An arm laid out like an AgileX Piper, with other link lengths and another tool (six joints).
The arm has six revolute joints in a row. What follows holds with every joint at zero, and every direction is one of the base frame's.
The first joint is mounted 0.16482 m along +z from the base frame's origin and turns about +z.
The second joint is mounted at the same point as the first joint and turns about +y.
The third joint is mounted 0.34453 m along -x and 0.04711 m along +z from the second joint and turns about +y.
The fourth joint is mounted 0.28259 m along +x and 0.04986 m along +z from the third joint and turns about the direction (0.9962, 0, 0.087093).
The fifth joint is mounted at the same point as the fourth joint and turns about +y.
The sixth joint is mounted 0.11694 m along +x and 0.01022 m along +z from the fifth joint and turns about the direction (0.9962, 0, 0.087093).
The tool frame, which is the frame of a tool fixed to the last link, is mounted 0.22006 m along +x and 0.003 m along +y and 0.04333 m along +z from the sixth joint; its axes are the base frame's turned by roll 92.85, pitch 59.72 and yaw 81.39 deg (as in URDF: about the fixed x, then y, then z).
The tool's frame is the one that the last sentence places.
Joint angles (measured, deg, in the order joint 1, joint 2, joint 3, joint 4, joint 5, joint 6), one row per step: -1.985, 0.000, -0.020, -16.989, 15.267, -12.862; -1.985, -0.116, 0.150, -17.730, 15.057, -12.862; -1.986, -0.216, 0.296, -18.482, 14.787, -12.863; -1.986, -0.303, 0.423, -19.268, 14.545, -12.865; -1.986, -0.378, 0.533, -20.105, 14.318, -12.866; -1.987, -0.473, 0.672, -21.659, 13.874, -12.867; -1.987, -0.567, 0.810, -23.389, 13.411, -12.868; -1.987, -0.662, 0.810, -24.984, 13.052, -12.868; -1.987, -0.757, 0.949, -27.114, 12.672, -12.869; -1.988, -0.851, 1.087, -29.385, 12.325, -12.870; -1.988, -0.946, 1.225, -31.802, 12.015, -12.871; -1.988, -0.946, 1.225, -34.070, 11.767, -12.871; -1.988, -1.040, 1.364, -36.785, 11.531, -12.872; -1.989, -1.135, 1.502, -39.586, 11.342, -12.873; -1.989, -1.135, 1.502, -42.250, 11.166, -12.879; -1.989, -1.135, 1.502, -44.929, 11.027, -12.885; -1.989, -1.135, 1.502, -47.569, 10.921, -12.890
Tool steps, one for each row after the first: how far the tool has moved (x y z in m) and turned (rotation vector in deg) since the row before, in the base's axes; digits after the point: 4 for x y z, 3 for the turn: 0.0000, -0.0005, 0.0001, -0.748, -0.121, -0.002; 0.0001, -0.0004, 0.0006, -0.764, -0.184, 0.018; 0.0001, -0.0004, 0.0006, -0.798, -0.161, 0.011; 0.0001, -0.0005, 0.0006, -0.847, -0.149, 0.005; 0.0001, -0.0007, 0.0018, -1.575, -0.316, 0.026; 0.0001, -0.0007, 0.0019, -1.752, -0.323, 0.033; 0.0000, -0.0006, 0.0028, -1.615, -0.367, 0.013; 0.0001, -0.0009, 0.0016, -2.146, -0.223, -0.013; 0.0000, -0.0010, 0.0014, -2.285, -0.182, -0.027; 0.0000, -0.0010, 0.0013, -2.429, -0.140, -0.042; 0.0000, -0.0010, 0.0020, -2.277, -0.129, -0.052; -0.0001, -0.0012, 0.0010, -2.722, -0.053, -0.086; -0.0001, -0.0013, 0.0009, -2.804, -0.008, -0.112; -0.0001, -0.0011, 0.0018, -2.674, -0.039, -0.100; -0.0001, -0.0012, 0.0017, -2.686, -0.007, -0.120; -0.0001, -0.0012, 0.0016, -2.643, 0.019, -0.136
